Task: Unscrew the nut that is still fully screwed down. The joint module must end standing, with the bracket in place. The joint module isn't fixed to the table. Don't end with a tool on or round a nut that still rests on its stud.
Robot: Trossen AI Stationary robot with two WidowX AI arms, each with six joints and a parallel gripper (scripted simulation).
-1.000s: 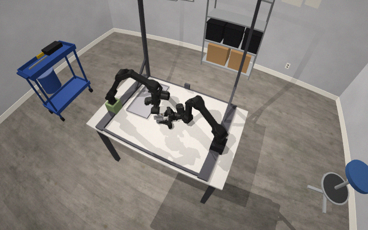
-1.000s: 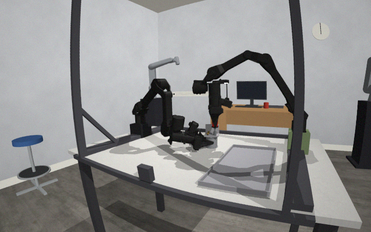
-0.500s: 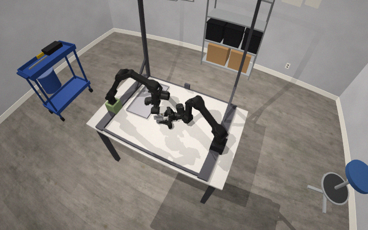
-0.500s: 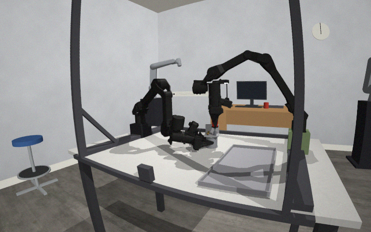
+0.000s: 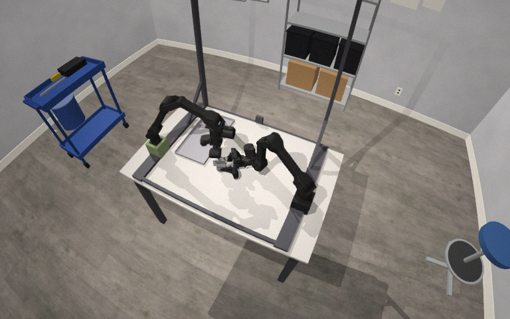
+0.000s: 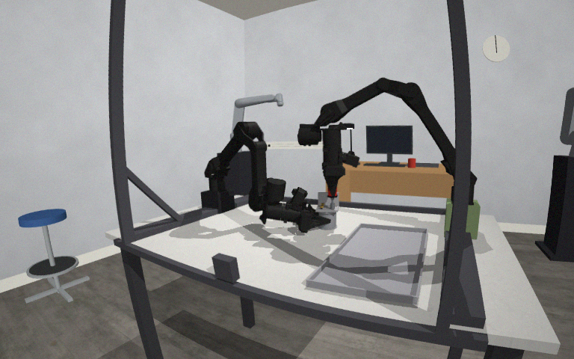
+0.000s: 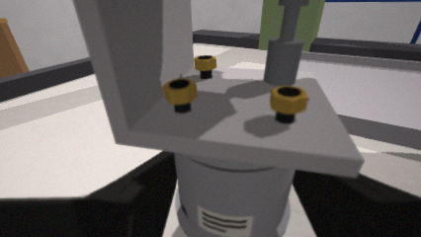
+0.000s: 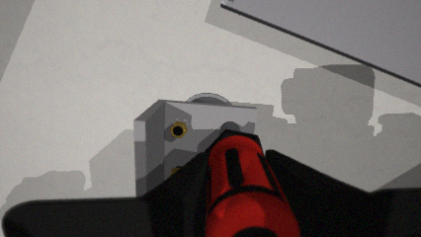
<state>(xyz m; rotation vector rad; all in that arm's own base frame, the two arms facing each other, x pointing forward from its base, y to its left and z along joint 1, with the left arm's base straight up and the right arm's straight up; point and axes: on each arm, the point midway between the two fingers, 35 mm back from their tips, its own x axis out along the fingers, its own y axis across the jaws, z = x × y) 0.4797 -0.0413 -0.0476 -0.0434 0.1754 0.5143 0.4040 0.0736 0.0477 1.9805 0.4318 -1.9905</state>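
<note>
My right hand is 30 mm above the red-handled nut driver. The rest, counted from my right hand: l-shaped bracket: 10 mm ahead, 20 mm to the left, 70 mm below; then grey joint module: 10 mm ahead, 20 mm to the left, 110 mm below; then shallow grey tray: 170 mm behind, 190 mm to the right, 140 mm below.
My left gripper is now 1 cm short of the grey joint module and 3 cm to the left of it. From my left hand the other things lie so: l-shaped bracket 1 cm ahead, 3 cm to the right, 4 cm above; then red-handled nut driver 5 cm to the right, 8 cm above; then shallow grey tray 17 cm behind, 24 cm to the right, 3 cm below.
</note>
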